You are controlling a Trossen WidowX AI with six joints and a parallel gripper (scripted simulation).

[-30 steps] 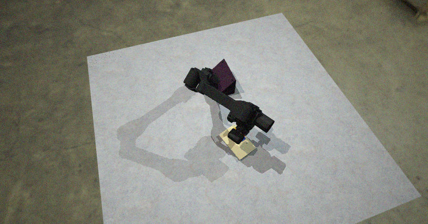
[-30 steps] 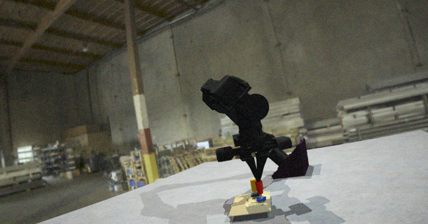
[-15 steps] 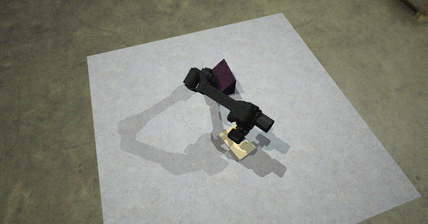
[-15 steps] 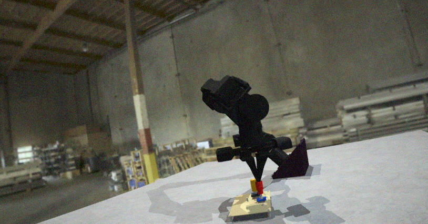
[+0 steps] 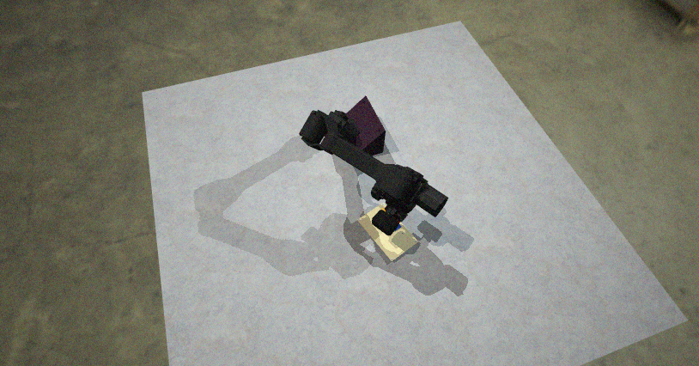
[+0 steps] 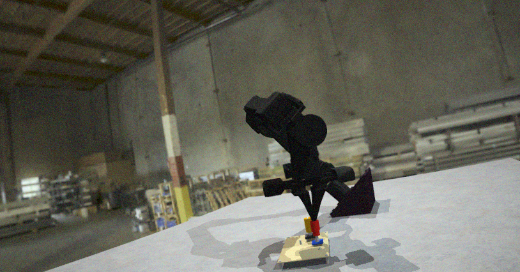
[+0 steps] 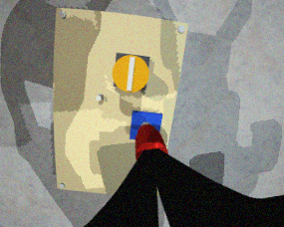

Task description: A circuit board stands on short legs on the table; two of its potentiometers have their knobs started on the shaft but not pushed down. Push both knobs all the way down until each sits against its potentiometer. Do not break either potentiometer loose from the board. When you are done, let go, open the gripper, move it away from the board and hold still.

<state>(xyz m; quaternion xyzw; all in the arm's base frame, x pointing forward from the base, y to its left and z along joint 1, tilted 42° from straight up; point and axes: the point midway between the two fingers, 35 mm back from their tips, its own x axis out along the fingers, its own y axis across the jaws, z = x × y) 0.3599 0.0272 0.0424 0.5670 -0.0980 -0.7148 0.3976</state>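
Now: gripper tip 1 cm above the red knob. From my gripper tip the other things lie so: yellow knob (4 cm behind, 3 cm to the right, 2 cm below).
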